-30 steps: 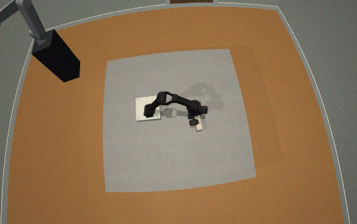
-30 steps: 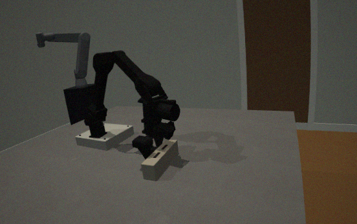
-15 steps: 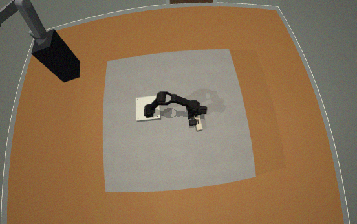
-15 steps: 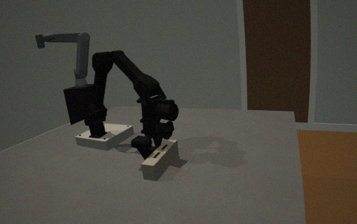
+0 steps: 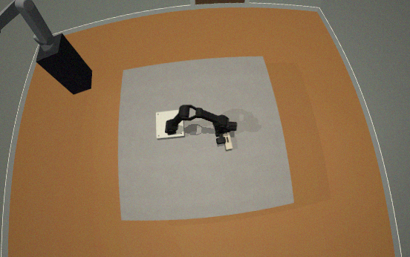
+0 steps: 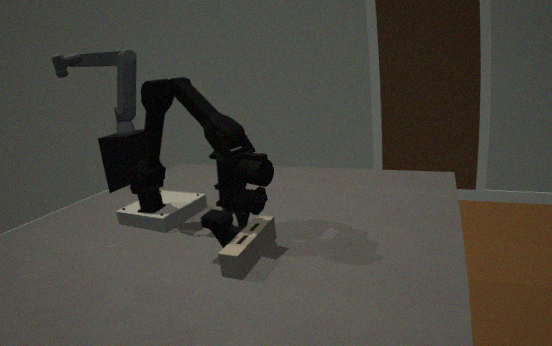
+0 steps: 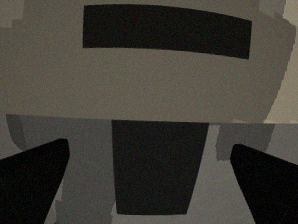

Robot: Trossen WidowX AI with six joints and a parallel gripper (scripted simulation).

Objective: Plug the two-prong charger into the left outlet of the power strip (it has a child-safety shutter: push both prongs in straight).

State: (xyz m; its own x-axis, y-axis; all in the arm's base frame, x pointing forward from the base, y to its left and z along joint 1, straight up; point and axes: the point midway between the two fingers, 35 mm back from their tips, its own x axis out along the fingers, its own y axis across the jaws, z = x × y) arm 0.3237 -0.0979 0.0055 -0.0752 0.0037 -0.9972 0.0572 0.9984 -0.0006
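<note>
The two-prong charger lies 3 cm ahead of my gripper tip and 1 cm above it.
</note>
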